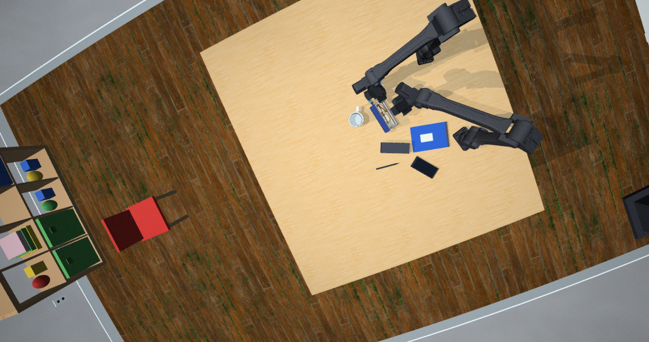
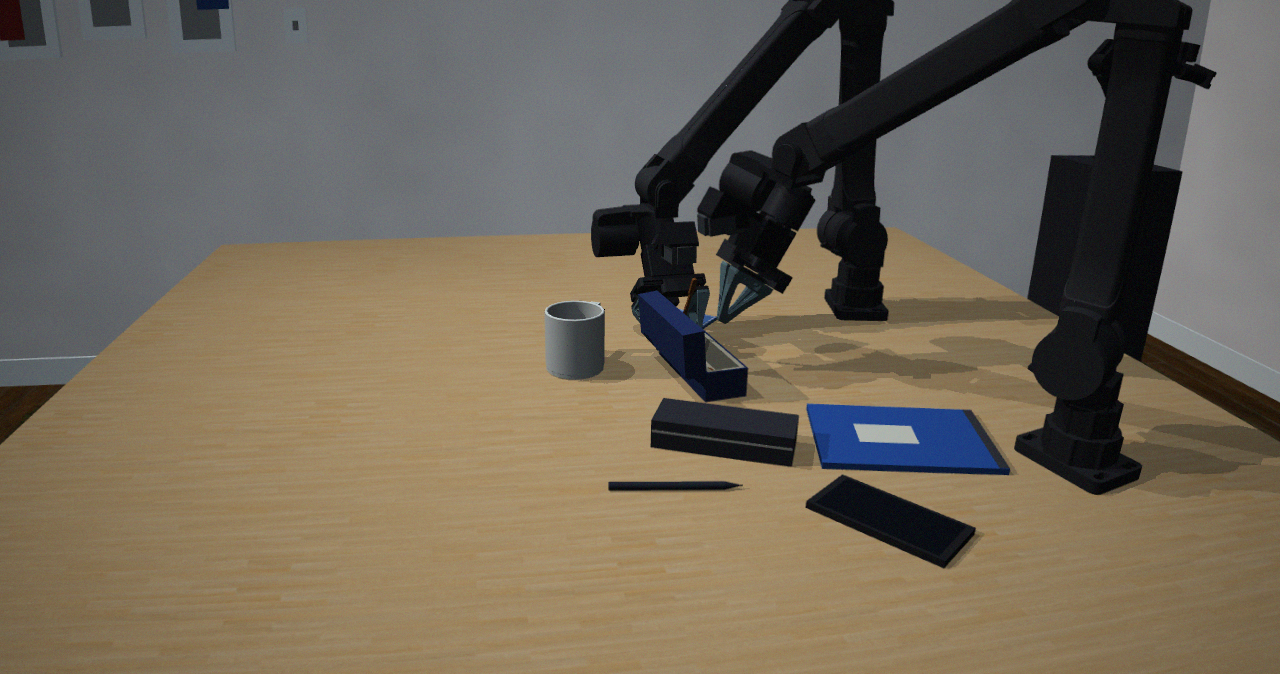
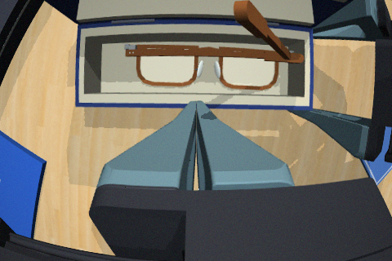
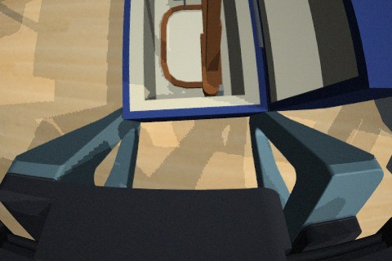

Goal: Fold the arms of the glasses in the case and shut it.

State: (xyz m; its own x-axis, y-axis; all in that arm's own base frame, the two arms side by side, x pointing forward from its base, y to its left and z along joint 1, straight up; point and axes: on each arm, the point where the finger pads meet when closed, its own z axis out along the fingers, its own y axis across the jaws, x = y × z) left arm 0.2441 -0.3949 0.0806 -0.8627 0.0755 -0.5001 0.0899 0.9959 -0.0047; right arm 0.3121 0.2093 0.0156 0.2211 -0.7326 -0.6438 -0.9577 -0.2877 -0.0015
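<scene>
My left hand is 60 mm short of the blue glasses case, 10 mm to the right of it and 40 mm above it. From my left hand the other things lie so: grey mug (190 mm ahead, 50 mm to the right, 40 mm below); then black box (70 mm ahead, 200 mm to the left, 60 mm below).
</scene>
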